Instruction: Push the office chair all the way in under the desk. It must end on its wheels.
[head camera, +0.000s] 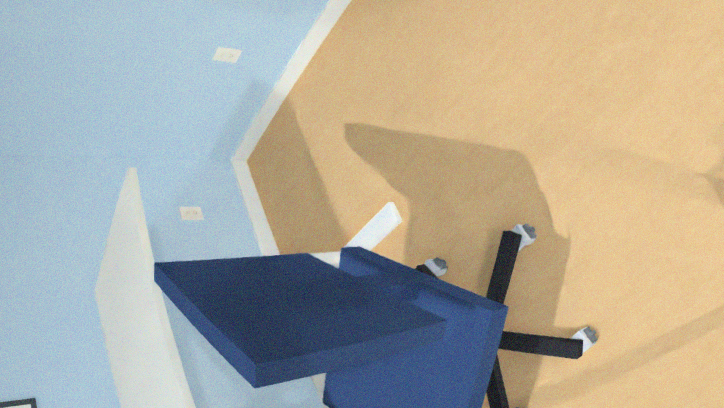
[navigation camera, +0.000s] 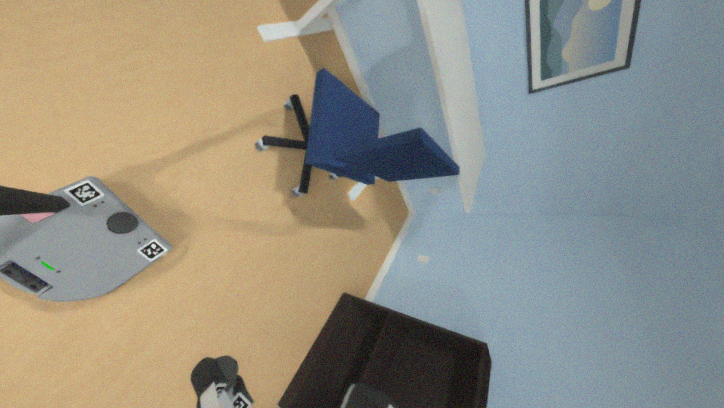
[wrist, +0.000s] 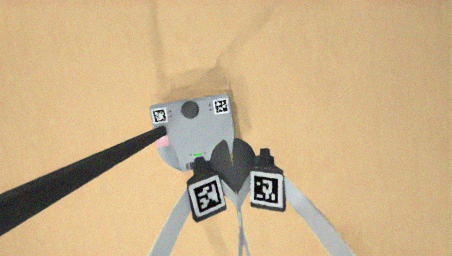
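Note:
The blue office chair stands upright on its wheels beside the white desk. Its backrest overlaps the desktop's edge in both views, and several black base legs with castors stick out on the room side. How much of the seat is under the desktop cannot be told. My gripper is shut and empty, with its fingertips together. It is off to the side, away from the chair, above the floor between my base and the dark cabinet in the navigation view. The chair does not show in the wrist view.
My grey base stands on the floor, apart from the chair. A dark open cabinet stands near the wall at the bottom of the navigation view. White desk feet rest on the floor. A framed picture hangs above the desk.

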